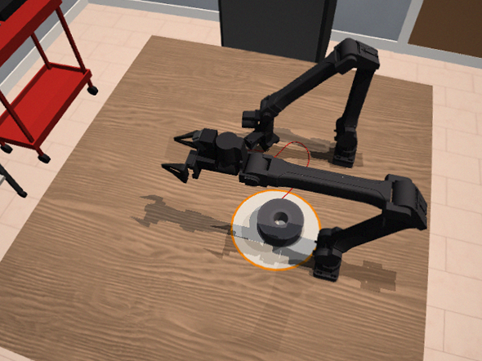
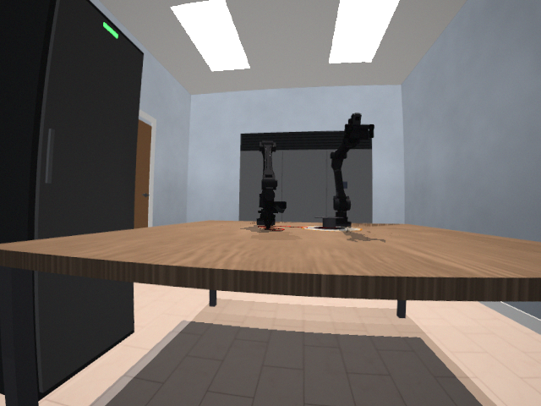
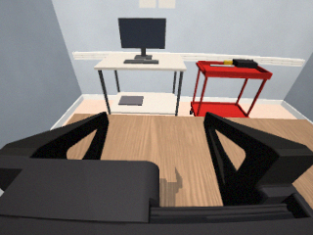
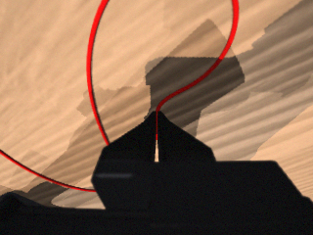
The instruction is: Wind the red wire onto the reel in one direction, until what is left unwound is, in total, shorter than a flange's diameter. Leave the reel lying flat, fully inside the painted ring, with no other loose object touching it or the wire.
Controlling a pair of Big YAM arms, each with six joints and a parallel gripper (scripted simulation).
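Observation:
Now: left hand 32 cm past the dark grey reel, 11 cm to the left of it and 46 cm above it. The rest, counted from my left hand: orange painted ring: 30 cm behind, 10 cm to the right, 50 cm below.

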